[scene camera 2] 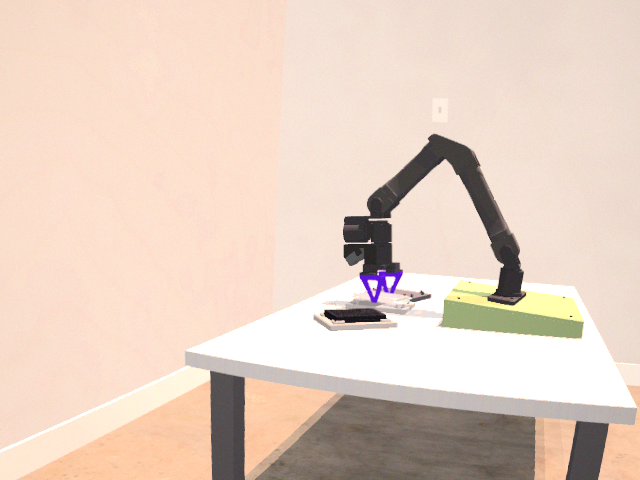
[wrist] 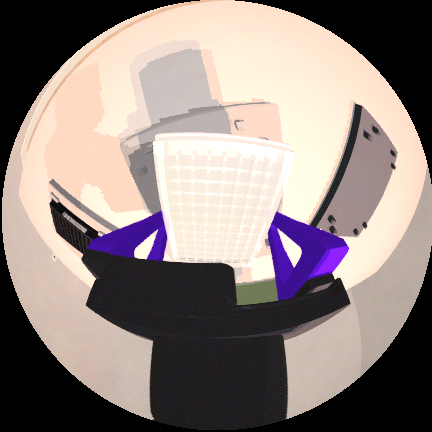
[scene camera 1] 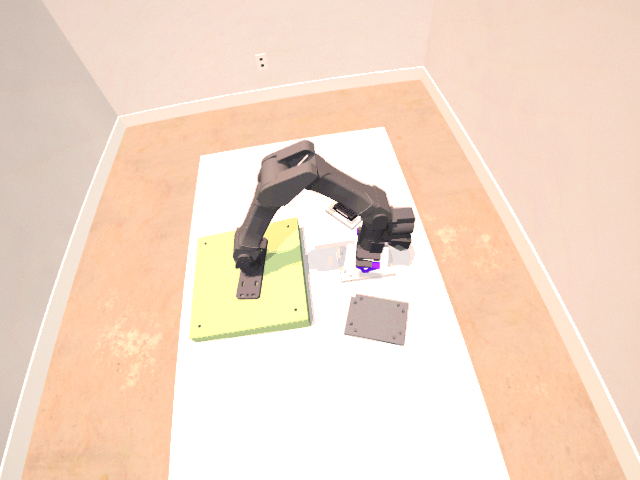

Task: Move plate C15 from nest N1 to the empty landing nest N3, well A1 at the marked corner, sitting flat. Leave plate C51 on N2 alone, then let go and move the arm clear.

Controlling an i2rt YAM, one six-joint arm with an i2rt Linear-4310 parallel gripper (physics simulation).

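My gripper [scene camera 1: 364, 250] [scene camera 2: 383, 296] [wrist: 217, 214] points down, its purple fingers shut on the long sides of a white well plate [scene camera 2: 398, 298] [wrist: 225, 195]. The plate looks about level, close above a pale nest [scene camera 1: 361, 277] [scene camera 2: 403, 308] [wrist: 257, 115]; whether they touch is hidden. In the wrist view, that nest shows beyond the plate's far edge and left side. A black plate [scene camera 1: 345, 210] [scene camera 2: 355, 315] [wrist: 70, 227] sits in another pale nest [scene camera 2: 361, 326]. A dark grey nest [scene camera 1: 377, 319] [scene camera 2: 419, 296] [wrist: 362, 180] holds no plate. Plate labels, nest labels and well A1 are not readable.
The arm stands on a yellow-green base block [scene camera 1: 217, 289] [scene camera 2: 516, 325]. The black plate is on one side of the gripper and the dark grey nest, with small raised pegs, on the other. The white table [scene camera 1: 248, 413] [scene camera 2: 413, 366] carries them all.
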